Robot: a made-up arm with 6 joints.
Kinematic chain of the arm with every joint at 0, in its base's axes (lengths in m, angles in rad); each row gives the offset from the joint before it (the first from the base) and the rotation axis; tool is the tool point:
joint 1: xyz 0 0 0.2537 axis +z
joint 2: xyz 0 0 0 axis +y
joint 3: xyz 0 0 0.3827 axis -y
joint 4: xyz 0 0 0 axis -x
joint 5: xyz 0.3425 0 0 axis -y
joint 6: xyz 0 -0.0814 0 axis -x
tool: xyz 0 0 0
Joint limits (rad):
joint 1: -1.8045..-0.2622
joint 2: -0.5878..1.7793
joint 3: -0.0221..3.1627
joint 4: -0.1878..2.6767
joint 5: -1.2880..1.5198
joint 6: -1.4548..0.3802
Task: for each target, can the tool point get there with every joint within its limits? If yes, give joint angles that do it. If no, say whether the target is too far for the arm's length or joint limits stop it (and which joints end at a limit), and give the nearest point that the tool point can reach.
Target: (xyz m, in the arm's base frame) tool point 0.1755 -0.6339 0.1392
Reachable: yes | joints -1.3334 1.3323 0.4845 1.8377 -0.7454 -1.2362
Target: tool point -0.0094 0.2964 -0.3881
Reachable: no: joint limits stop it (at a limit: joint 1, joint 2, joint 3, joint 4) | nearest point 0.3392 -0.0157 -0.1673 | short by 0.517 m
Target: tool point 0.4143 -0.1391 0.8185
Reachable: yes | joints -0.4513 0.4408 0.9492 2.3221 0.6831 -1.1469
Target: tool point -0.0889 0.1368 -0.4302
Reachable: no: joint limits stop it (at a limit: joint 1, joint 2, joint 3, joint 4) | nearest point -0.1429 -0.2552 -0.1555 | short by 0.482 m
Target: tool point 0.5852 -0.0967 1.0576
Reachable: no: too far | nearest point 0.4277 -0.0804 0.8447 | short by 0.265 m
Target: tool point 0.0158 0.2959 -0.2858
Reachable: no: joint limits stop it (at a limit: joint 1, joint 2, joint 3, joint 4) | nearest point 0.3392 -0.0157 -0.1673 | short by 0.464 m
